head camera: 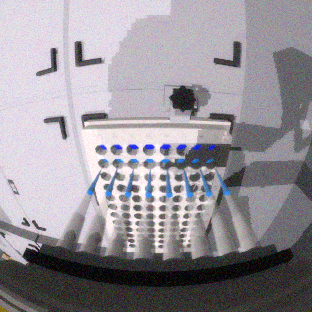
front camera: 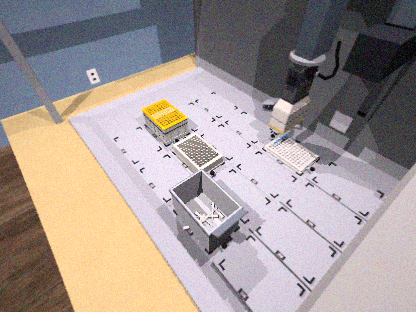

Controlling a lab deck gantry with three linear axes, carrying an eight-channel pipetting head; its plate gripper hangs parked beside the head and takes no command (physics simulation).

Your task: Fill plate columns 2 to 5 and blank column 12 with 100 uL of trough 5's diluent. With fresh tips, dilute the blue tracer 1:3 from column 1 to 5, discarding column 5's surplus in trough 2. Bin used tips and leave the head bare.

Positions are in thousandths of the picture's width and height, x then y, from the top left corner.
Labels:
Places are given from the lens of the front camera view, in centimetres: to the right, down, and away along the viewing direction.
pale wall (front camera: 905, 444): 43, -4, 61

